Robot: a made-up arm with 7 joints. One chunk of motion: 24 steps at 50 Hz.
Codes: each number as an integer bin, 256 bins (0 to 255) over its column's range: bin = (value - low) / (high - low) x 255, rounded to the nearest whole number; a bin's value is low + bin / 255 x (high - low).
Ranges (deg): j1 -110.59..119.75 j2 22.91..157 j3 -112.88..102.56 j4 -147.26..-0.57 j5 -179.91..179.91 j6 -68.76..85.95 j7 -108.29..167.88
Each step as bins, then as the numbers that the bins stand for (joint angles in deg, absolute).
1 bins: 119 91 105 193 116 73 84
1 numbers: -3.10 70.76 -24.17 -36.24 -16.23 -24.47 -17.32
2 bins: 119 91 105 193 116 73 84
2 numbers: -3.10 70.76 -24.17 -36.24 -16.23 -24.47 -17.32
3 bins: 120 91 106 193 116 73 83
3 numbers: -2.19 70.76 -23.32 -36.24 -16.23 -24.47 -18.40
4 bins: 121 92 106 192 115 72 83
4 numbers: -1.29 71.29 -23.32 -36.81 -17.64 -25.08 -18.40
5 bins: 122 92 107 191 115 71 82
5 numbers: -0.39 71.29 -22.48 -37.39 -17.64 -25.68 -19.48
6 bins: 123 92 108 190 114 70 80
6 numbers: 0.52 71.29 -21.63 -37.96 -19.05 -26.29 -21.65
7 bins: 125 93 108 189 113 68 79
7 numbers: 2.32 71.81 -21.63 -38.54 -20.46 -27.50 -22.73
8 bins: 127 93 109 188 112 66 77
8 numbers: 4.13 71.81 -20.79 -39.11 -21.87 -28.72 -24.90
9 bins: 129 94 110 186 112 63 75
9 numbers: 5.93 72.34 -19.95 -40.26 -21.87 -30.54 -27.06
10 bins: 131 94 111 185 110 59 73
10 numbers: 7.74 72.34 -19.10 -40.84 -24.69 -32.96 -29.23
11 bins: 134 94 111 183 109 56 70
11 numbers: 10.45 72.34 -19.10 -41.99 -26.10 -34.78 -32.48
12 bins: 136 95 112 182 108 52 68
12 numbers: 12.26 72.87 -18.26 -42.56 -27.52 -37.21 -34.64
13 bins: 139 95 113 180 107 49 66
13 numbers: 14.97 72.87 -17.41 -43.71 -28.93 -39.03 -36.81
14 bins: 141 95 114 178 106 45 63
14 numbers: 16.77 72.87 -16.57 -44.86 -30.34 -41.46 -40.06
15 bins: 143 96 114 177 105 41 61
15 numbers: 18.58 73.39 -16.57 -45.44 -31.75 -43.89 -42.23
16 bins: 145 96 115 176 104 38 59
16 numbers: 20.39 73.39 -15.72 -46.02 -33.16 -45.71 -44.39
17 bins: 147 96 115 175 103 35 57
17 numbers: 22.19 73.39 -15.72 -46.59 -34.57 -47.53 -46.56
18 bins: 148 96 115 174 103 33 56
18 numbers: 23.10 73.39 -15.72 -47.17 -34.57 -48.74 -47.64
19 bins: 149 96 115 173 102 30 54
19 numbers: 24.00 73.39 -15.72 -47.74 -35.98 -50.56 -49.81
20 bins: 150 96 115 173 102 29 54
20 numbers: 24.90 73.39 -15.72 -47.74 -35.98 -51.17 -49.81
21 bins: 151 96 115 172 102 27 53
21 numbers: 25.81 73.39 -15.72 -48.32 -35.98 -52.38 -50.89
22 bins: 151 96 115 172 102 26 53
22 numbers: 25.81 73.39 -15.72 -48.32 -35.98 -52.99 -50.89
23 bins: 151 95 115 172 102 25 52
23 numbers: 25.81 72.87 -15.72 -48.32 -35.98 -53.59 -51.97
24 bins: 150 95 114 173 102 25 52
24 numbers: 24.90 72.87 -16.57 -47.74 -35.98 -53.59 -51.97
